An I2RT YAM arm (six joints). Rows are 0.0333 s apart.
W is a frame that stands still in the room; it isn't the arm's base.
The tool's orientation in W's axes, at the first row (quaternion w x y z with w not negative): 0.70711, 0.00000, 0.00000, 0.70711
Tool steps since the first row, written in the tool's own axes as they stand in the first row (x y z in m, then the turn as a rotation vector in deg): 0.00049, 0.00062, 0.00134, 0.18, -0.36, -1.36; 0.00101, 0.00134, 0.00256, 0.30, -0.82, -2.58; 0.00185, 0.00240, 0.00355, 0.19, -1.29, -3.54; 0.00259, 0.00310, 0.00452, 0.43, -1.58, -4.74; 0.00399, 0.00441, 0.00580, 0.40, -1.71, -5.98; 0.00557, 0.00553, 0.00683, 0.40, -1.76, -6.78; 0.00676, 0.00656, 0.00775, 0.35, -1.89, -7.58; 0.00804, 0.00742, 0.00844, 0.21, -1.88, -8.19; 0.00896, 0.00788, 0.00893, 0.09, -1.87, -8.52; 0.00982, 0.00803, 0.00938, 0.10, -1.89, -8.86; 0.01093, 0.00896, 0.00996, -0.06, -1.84, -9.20; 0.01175, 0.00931, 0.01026, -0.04, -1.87, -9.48
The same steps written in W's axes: -0.00062, 0.00049, 0.00134, 0.36, 0.18, -1.36; -0.00134, 0.00101, 0.00256, 0.82, 0.30, -2.58; -0.00240, 0.00185, 0.00355, 1.29, 0.19, -3.54; -0.00310, 0.00259, 0.00452, 1.58, 0.43, -4.74; -0.00441, 0.00399, 0.00580, 1.71, 0.40, -5.98; -0.00553, 0.00557, 0.00683, 1.76, 0.40, -6.78; -0.00656, 0.00676, 0.00775, 1.89, 0.35, -7.58; -0.00742, 0.00804, 0.00844, 1.88, 0.21, -8.19; -0.00788, 0.00896, 0.00893, 1.87, 0.09, -8.52; -0.00803, 0.00982, 0.00938, 1.89, 0.10, -8.86; -0.00896, 0.01093, 0.00996, 1.84, -0.06, -9.20; -0.00931, 0.01175, 0.01026, 1.87, -0.04, -9.48
